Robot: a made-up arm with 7 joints.
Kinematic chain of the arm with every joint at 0, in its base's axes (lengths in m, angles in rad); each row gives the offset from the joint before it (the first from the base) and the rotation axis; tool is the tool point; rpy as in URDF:
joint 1: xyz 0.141 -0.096 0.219 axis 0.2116 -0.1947 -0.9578
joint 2: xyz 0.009 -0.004 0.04 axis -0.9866 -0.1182 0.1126
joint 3: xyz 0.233 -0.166 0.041 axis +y
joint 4: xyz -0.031 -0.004 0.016 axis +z
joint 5: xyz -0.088 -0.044 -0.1 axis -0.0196 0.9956 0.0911
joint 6: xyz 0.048 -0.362 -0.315 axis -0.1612 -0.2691 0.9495
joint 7: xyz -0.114 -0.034 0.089 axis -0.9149 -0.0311 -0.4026
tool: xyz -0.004 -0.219 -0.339 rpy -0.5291 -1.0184 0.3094
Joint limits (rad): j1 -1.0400..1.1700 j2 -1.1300..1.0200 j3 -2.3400..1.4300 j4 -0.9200..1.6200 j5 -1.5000..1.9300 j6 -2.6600..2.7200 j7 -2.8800..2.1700
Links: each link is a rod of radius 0.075 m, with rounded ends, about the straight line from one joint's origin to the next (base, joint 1, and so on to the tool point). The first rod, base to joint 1, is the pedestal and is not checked.
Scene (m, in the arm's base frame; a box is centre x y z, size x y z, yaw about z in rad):
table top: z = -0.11
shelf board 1: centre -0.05 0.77 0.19 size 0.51 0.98 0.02 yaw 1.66
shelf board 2: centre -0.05 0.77 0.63 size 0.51 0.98 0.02 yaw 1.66
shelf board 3: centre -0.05 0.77 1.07 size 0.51 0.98 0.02 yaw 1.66
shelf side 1: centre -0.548 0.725 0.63 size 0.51 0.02 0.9 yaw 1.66
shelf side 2: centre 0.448 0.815 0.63 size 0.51 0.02 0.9 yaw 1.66
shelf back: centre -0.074 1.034 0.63 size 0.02 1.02 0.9 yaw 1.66
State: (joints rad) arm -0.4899 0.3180 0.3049 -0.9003 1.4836 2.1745 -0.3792
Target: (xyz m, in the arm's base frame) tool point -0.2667 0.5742 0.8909
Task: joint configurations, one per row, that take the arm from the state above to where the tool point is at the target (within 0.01 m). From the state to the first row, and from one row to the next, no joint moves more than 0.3 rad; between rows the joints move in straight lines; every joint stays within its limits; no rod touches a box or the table.
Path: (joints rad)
1: -0.5582 0.4935 0.5862 -0.8647 1.5952 2.1540 -0.6443
2: -0.6265 0.6690 0.8674 -0.8290 1.7068 2.1335 -0.9095
3: -0.6948 0.8445 1.1487 -0.7934 1.8184 2.1129 -1.1746
4: -0.7631 1.0200 1.4300 -0.7577 1.9300 2.0924 -1.4398

